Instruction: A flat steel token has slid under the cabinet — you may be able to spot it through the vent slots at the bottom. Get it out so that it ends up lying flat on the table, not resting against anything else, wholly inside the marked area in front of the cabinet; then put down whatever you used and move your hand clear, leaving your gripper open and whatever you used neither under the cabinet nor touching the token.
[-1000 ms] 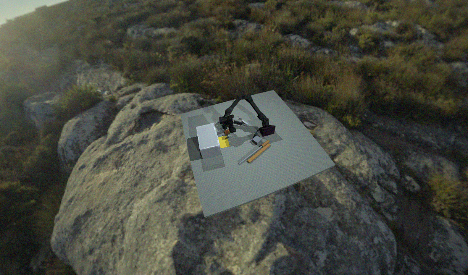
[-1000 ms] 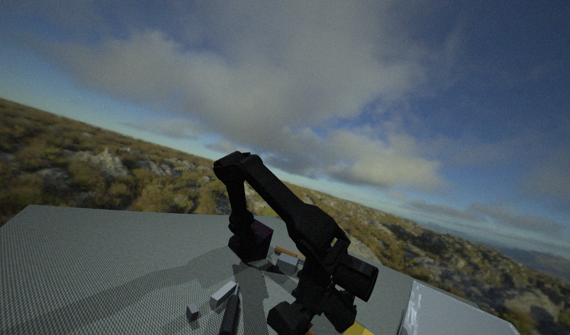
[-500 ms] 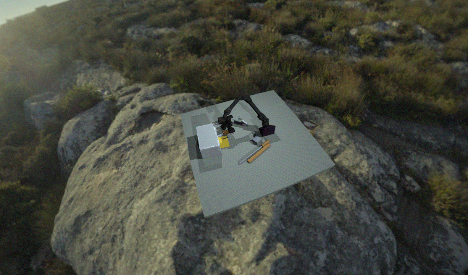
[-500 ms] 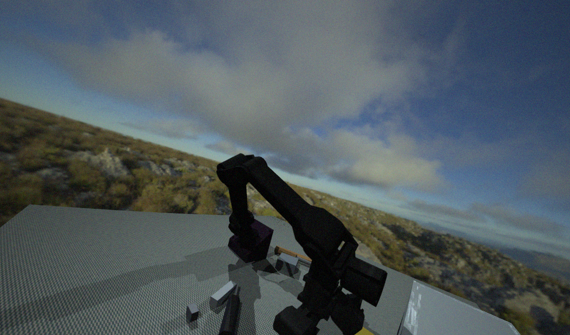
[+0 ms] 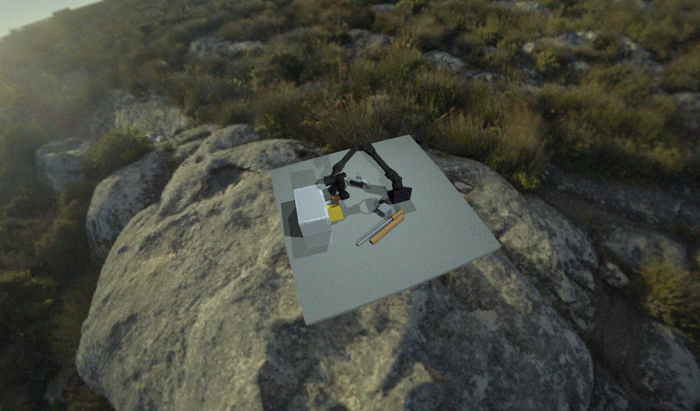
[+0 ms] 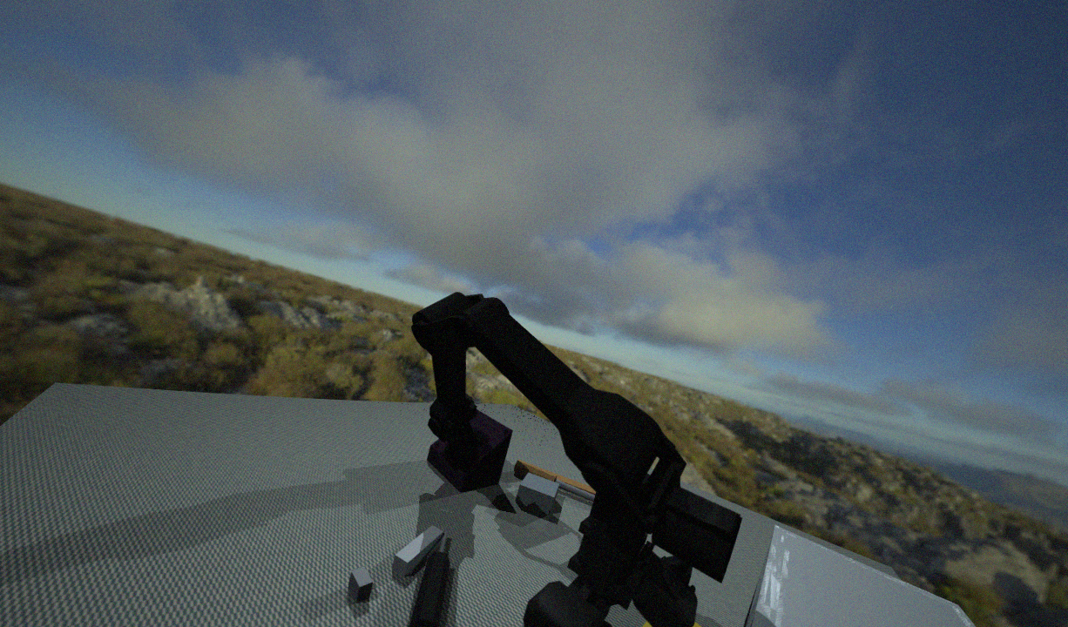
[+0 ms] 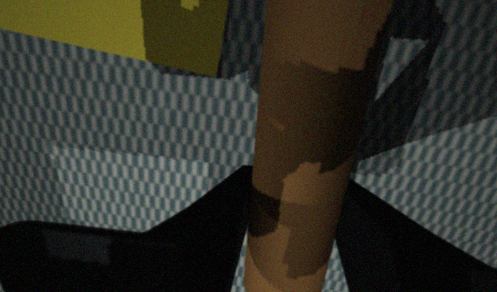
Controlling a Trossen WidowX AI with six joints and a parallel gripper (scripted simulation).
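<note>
My gripper tip is 22 cm past the grey bar and 5 cm to the left of it. The rest, counted from my gripper tip: grey block 22 cm behind, 24 cm to the left, 1 cm above; then small grey cube 20 cm behind, 14 cm to the right; then wooden stick 17 cm behind, 38 cm to the left.
</note>
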